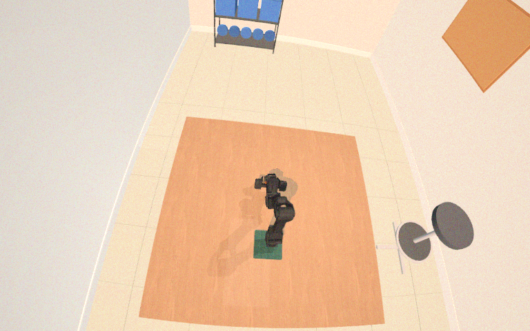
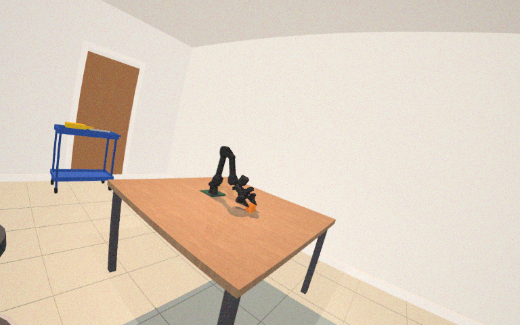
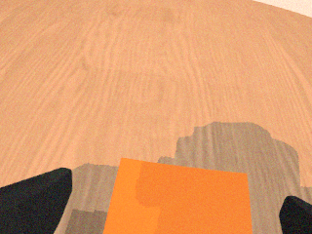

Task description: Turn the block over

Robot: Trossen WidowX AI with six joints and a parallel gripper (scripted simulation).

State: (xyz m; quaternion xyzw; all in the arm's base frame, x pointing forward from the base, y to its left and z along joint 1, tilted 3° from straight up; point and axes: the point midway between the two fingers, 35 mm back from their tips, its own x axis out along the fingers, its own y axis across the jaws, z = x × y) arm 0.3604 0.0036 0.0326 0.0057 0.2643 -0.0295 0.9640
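My gripper tip is now 30 mm past the block and 20 mm above it.
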